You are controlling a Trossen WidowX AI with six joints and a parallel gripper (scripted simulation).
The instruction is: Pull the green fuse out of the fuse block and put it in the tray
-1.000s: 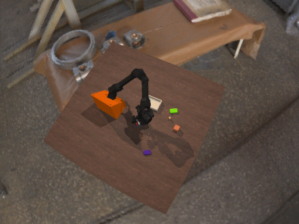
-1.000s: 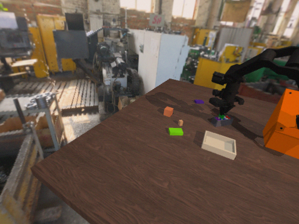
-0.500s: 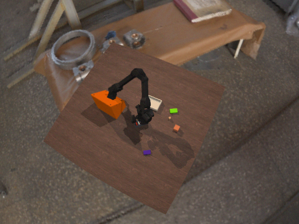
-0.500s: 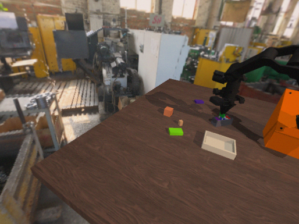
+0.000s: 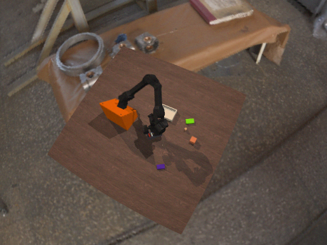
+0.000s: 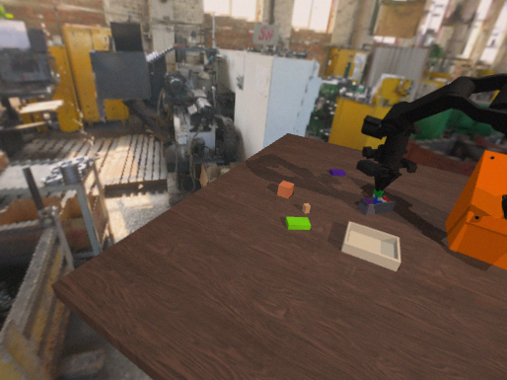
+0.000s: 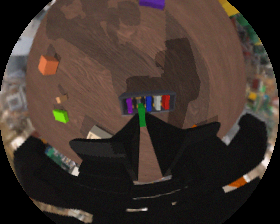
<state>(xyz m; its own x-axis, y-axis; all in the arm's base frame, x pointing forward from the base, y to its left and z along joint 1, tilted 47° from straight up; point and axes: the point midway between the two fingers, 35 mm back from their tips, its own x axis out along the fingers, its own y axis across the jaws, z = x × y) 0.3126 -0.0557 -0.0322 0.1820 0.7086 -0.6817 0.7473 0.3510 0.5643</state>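
Now: the tray 200 mm to the left of my gripper tip, 70 mm below it and 10 mm ahead of it. From my gripper tip the other things lie so: green fuse: 10 mm below.
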